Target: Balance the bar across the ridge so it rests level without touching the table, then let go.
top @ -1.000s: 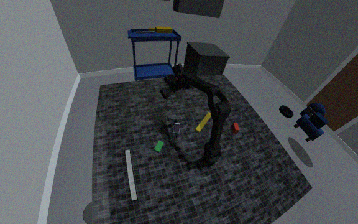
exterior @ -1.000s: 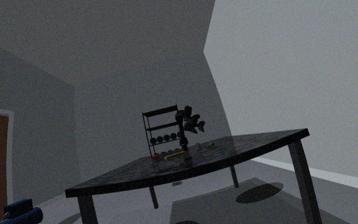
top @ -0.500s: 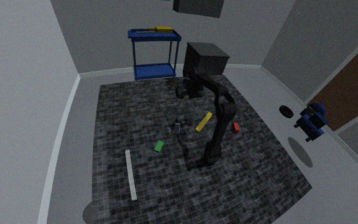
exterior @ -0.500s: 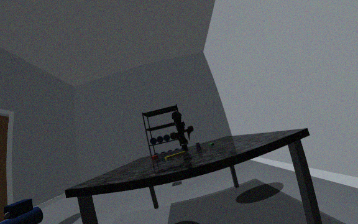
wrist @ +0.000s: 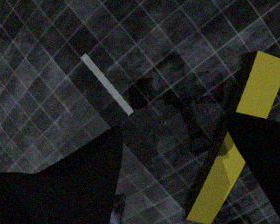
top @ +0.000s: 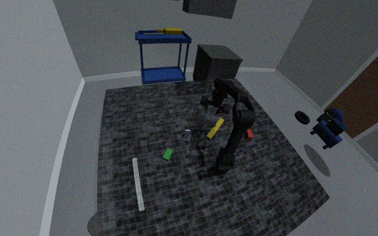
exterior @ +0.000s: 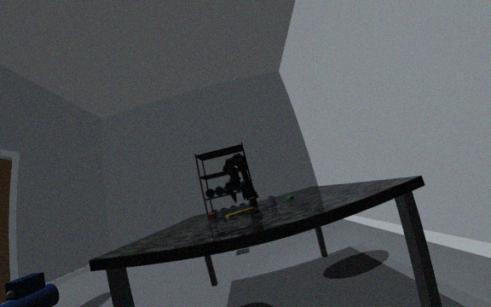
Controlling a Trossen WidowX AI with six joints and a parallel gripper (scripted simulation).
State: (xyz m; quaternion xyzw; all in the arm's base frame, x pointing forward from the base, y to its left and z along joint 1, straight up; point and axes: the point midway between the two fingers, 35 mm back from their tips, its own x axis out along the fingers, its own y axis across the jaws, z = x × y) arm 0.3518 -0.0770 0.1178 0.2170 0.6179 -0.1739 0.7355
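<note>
Right now my gripper tip is 8 cm past the yellow bar, 8 cm above it and 2 cm to the left of it. Round my gripper tip: green block 33 cm to the left, 19 cm behind, 8 cm below; red block 23 cm to the right, 20 cm behind, 7 cm below.
</note>
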